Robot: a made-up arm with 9 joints. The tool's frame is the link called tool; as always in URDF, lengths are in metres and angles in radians. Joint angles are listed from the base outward. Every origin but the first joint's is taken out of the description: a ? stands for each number. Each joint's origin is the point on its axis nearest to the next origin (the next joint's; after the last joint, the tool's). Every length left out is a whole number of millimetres.
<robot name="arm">
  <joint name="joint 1" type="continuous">
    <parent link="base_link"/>
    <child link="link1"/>
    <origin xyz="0 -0.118 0.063" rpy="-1.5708 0 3.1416"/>
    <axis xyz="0 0 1"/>
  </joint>
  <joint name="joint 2" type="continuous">
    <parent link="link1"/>
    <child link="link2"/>
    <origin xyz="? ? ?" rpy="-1.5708 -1.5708 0"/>
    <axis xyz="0 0 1"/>
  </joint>
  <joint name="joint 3" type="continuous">
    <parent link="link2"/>
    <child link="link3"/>
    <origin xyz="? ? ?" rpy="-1.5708 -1.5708 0"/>
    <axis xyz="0 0 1"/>
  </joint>
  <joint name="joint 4" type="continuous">
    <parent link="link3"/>
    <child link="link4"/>
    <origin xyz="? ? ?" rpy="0 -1.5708 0"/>
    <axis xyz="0 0 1"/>
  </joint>
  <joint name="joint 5" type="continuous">
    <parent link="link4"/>
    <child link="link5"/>
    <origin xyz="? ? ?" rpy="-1.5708 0 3.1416"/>
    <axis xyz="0 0 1"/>
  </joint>
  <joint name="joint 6" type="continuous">
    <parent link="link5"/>
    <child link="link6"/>
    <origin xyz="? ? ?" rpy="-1.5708 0 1.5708"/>
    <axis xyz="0 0 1"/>
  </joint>
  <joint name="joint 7" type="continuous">
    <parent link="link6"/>
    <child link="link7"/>
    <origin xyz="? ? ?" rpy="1.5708 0 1.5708"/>
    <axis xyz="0 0 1"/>
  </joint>
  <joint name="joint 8" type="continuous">
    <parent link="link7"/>
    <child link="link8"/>
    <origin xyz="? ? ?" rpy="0 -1.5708 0"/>
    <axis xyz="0 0 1"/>
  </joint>
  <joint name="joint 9" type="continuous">
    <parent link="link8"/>
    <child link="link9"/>
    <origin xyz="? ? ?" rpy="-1.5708 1.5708 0"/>
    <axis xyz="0 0 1"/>
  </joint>
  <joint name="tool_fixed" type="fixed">
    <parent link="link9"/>
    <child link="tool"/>
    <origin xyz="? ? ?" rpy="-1.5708 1.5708 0"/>
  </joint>
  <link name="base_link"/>
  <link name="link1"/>
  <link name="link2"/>
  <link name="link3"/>
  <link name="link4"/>
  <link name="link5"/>
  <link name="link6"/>
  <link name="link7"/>
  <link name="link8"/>
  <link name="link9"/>
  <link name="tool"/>
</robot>
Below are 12 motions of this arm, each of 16 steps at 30 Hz.
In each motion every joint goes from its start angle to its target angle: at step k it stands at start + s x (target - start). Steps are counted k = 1, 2, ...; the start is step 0. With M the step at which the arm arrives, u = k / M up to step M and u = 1 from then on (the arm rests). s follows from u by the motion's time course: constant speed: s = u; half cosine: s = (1 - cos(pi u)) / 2; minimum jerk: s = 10 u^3 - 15 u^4 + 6 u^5.
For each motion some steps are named. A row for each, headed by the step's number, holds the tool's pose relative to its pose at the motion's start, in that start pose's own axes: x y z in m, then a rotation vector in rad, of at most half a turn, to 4 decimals.
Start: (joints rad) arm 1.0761 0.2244 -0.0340 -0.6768 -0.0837 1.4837 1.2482 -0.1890 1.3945
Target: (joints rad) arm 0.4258 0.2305 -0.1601 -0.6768 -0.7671 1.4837 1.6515 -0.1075 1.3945
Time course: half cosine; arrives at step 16
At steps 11, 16:
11: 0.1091 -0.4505 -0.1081 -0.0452 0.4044 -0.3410
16: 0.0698 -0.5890 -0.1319 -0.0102 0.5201 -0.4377

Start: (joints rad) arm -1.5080 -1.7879 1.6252 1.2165 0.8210 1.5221 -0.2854 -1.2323 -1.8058
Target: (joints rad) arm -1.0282 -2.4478 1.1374 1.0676 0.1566 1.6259 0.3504 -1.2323 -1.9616
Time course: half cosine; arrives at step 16
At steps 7, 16:
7: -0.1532 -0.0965 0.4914 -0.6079 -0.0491 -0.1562
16: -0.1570 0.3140 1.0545 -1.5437 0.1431 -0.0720

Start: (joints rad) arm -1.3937 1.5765 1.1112 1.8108 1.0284 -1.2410 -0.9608 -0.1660 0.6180
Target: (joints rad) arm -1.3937 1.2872 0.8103 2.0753 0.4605 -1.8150 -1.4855 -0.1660 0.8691
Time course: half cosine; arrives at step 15
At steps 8, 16:
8: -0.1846 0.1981 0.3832 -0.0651 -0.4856 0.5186
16: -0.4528 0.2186 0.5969 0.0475 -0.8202 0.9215

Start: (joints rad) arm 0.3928 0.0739 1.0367 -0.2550 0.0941 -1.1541 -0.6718 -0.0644 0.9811
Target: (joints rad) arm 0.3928 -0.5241 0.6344 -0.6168 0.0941 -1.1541 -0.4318 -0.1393 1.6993
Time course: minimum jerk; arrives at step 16
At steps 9, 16:
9: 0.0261 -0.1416 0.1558 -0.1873 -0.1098 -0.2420
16: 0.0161 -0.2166 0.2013 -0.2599 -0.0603 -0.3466

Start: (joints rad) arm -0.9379 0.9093 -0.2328 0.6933 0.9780 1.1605 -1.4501 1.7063 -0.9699
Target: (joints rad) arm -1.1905 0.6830 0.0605 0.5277 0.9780 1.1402 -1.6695 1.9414 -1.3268
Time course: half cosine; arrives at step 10
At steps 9, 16:
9: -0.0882 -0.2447 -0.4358 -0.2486 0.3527 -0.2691
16: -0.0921 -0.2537 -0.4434 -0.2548 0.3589 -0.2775

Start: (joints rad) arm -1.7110 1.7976 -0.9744 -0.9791 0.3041 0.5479 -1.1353 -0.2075 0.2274
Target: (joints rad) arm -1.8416 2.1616 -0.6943 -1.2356 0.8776 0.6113 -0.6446 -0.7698 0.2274
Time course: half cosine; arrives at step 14
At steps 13, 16:
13: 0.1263 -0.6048 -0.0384 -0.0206 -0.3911 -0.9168
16: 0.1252 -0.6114 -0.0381 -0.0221 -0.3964 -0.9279

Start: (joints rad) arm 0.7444 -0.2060 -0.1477 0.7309 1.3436 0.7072 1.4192 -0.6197 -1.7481
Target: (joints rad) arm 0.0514 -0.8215 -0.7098 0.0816 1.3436 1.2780 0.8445 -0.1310 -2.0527
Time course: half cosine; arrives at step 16
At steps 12, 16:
12: -0.3043 0.8443 -0.1559 1.1993 0.8678 -0.4130
16: -0.3528 0.9799 -0.0189 1.3700 1.0624 -0.4862

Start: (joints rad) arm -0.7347 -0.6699 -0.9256 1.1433 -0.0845 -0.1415 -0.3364 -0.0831 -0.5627
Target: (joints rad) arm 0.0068 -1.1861 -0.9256 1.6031 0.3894 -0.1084 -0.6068 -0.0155 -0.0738
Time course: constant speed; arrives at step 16
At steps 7, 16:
7: -0.4773 0.1970 -0.5253 -0.0261 0.7105 0.2791
16: -1.2961 0.2932 -0.5591 0.0761 1.5360 0.7534

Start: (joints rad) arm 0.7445 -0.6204 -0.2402 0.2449 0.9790 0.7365 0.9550 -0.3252 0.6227
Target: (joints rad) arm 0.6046 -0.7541 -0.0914 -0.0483 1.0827 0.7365 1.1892 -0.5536 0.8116
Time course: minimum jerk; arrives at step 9
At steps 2, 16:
2: -0.0038 -0.0024 -0.0139 -0.0292 0.0074 -0.0042
16: -0.0547 -0.0484 -0.1537 -0.4155 0.0643 -0.0531

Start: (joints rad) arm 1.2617 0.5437 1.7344 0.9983 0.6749 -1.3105 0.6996 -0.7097 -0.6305
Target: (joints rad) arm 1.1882 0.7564 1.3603 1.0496 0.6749 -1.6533 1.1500 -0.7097 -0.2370
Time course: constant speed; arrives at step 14
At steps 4, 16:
4: -0.0541 -0.0977 -0.0756 -0.1107 0.0933 -0.1570
16: -0.3400 -0.3161 -0.2444 -0.4587 0.4582 -0.4862

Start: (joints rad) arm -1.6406 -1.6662 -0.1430 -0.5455 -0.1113 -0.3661 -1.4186 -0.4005 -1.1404
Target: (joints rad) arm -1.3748 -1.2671 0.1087 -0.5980 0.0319 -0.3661 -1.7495 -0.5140 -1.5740
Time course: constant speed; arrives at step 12
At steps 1, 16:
1: -0.0162 -0.0358 -0.0216 0.0096 0.0215 -0.0189
16: -0.2585 -0.3939 -0.1548 0.1469 0.1812 -0.2875

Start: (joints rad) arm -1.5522 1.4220 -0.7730 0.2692 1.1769 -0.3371 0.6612 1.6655 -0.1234
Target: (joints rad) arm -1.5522 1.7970 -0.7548 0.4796 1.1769 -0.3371 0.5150 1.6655 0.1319
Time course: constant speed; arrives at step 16
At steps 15, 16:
15: -0.2110 0.1405 0.1199 -0.3505 -0.1976 0.1405
16: -0.2262 0.1469 0.1276 -0.3719 -0.2126 0.1470

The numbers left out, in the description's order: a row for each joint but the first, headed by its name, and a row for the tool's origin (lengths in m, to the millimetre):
joint 2: 0.006 -0.528 0
joint 3: 0.003 -0.078 0
joint 4: 0.046 -0.095 0
joint 5: 0.366 -0.107 0
joint 6: 0.266 0.162 0
joint 7: 0.057 0.101 0
joint 8: -0.335 -0.358 0
joint 9: -0.085 -0.401 0
tool: 0.06 -0.075 0

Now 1 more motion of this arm.
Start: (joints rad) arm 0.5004 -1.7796 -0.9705 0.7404 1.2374 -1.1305 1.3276 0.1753 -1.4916
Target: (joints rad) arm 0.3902 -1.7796 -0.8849 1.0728 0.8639 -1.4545 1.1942 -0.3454 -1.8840
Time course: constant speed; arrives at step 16
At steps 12, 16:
12: -0.3027 0.2488 -0.2940 0.2743 0.4492 0.3424
16: -0.4455 0.2866 -0.3588 0.3668 0.6243 0.4069

